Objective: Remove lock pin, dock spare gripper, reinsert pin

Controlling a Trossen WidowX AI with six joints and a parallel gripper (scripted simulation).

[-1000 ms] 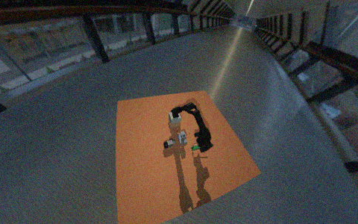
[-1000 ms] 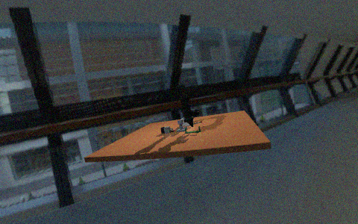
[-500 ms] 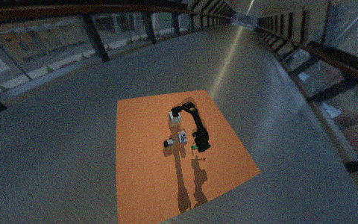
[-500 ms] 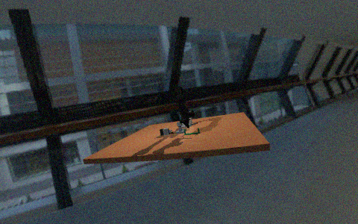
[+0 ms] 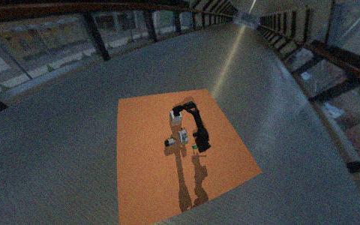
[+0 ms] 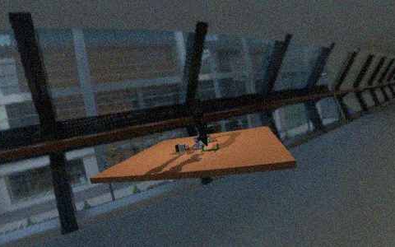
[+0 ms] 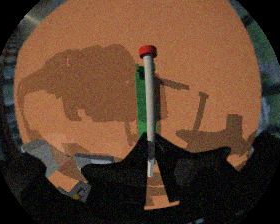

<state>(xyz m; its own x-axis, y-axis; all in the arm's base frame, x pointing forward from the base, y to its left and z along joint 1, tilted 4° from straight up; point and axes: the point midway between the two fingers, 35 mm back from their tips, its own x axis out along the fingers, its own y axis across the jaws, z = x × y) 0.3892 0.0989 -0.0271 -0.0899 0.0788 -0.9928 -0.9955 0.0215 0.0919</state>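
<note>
Right now my gripper tip is 2 cm to the right of the green pin cradle and 1 cm above it. The rest, counted from my gripper tip: grey mount 12 cm behind, 10 cm to the right, 1 cm above; then spare gripper 10 cm behind, 25 cm to the right, 1 cm below.
</note>
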